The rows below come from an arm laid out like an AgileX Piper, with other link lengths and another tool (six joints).
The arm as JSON. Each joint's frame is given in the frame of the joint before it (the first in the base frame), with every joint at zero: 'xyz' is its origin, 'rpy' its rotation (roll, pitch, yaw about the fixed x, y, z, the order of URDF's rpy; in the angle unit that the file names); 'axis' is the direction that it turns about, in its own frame. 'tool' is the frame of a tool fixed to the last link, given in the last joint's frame.
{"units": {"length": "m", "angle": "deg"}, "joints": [
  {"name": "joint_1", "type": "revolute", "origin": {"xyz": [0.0, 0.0, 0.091], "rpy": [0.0, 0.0, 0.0]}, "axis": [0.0, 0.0, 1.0]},
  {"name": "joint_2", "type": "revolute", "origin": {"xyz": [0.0, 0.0, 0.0], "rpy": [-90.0, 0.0, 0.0]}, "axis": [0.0, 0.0, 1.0]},
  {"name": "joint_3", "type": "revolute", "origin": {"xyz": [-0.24, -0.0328, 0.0], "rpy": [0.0, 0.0, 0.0]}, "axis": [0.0, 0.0, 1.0]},
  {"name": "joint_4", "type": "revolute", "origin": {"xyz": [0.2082, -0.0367, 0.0], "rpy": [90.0, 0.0, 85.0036]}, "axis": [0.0, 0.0, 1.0]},
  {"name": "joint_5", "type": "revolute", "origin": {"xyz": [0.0, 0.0, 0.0], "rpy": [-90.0, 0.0, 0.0]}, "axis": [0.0, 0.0, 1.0]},
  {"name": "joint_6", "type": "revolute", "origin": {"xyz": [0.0, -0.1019, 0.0], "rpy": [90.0, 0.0, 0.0]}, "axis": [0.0, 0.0, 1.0]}
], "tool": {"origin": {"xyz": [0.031, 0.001, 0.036], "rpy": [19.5, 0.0, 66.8]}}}
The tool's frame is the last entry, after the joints.
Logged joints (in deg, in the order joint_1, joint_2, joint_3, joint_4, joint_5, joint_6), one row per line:
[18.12 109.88 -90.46 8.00 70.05 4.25]
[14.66 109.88 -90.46 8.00 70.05 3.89]
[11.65 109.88 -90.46 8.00 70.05 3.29]
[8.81 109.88 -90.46 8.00 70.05 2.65]
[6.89 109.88 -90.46 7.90 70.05 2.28]
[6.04 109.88 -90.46 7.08 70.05 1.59]
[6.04 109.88 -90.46 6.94 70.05 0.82]
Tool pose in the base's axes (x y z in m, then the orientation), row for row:
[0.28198 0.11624 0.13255 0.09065 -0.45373 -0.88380 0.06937]
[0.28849 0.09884 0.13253 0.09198 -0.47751 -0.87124 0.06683]
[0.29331 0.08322 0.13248 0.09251 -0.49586 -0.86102 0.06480]
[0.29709 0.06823 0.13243 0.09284 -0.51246 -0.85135 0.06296]
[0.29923 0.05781 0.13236 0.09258 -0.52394 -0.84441 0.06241]
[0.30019 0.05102 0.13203 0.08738 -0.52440 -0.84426 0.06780]
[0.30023 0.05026 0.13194 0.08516 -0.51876 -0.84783 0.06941]
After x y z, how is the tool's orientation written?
As a quaternion, w x y z.
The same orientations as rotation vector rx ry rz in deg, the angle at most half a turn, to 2 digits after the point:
[-77.27 -150.51 11.81]
[-81.26 -148.26 11.37]
[-84.35 -146.47 11.02]
[-87.16 -144.80 10.71]
[-89.13 -143.64 10.62]
[-89.48 -144.05 11.57]
[-88.63 -144.85 11.86]

